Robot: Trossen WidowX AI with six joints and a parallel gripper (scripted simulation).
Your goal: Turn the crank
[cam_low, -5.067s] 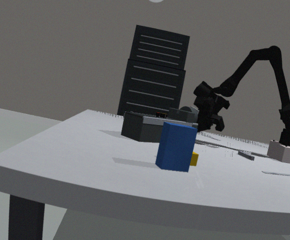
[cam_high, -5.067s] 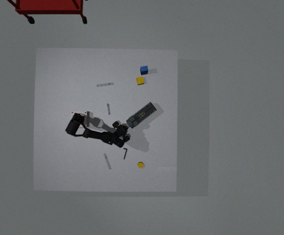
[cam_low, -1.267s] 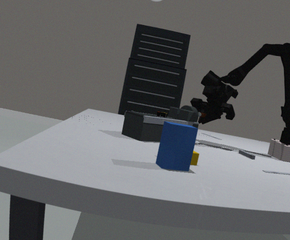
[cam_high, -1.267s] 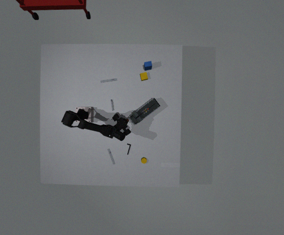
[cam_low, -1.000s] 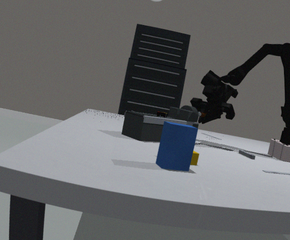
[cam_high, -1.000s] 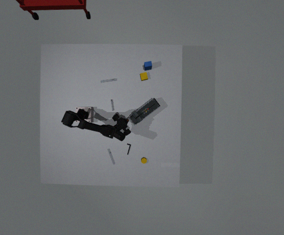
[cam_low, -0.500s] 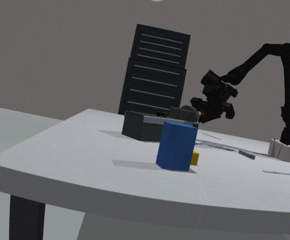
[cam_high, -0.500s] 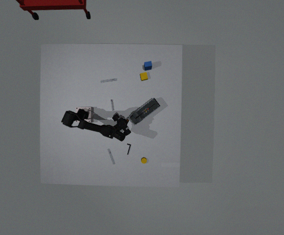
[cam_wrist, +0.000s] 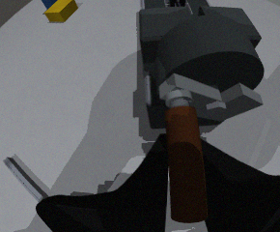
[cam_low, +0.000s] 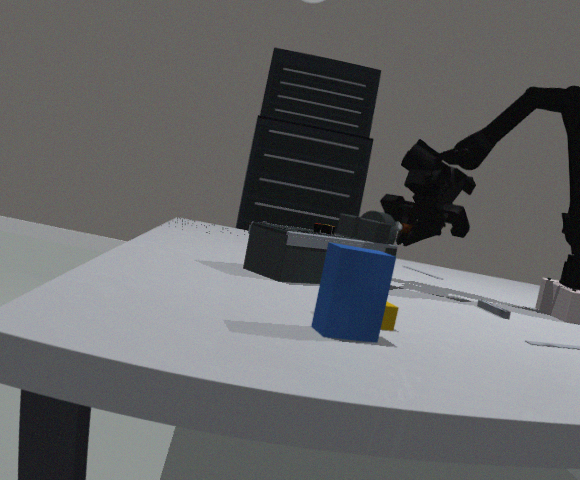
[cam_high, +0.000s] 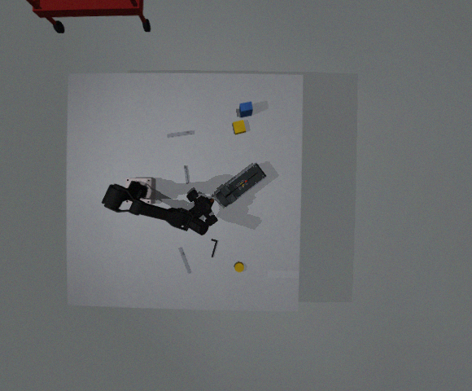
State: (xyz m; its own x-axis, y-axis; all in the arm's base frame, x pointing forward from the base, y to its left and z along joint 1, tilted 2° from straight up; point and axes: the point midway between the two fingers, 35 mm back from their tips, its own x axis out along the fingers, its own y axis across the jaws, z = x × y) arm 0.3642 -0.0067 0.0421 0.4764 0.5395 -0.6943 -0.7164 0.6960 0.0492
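My gripper tip is now 3 cm below the brown crank handle, 1 cm to the left of it and 1 cm past it. Also, from my gripper tip: red pointer: 15 cm ahead, 12 cm to the left, 1 cm above; then black hex key: 24 cm to the right, 7 cm below, 3 cm ahead; then yellow block: 40 cm to the left, 8 cm ahead, 6 cm below.
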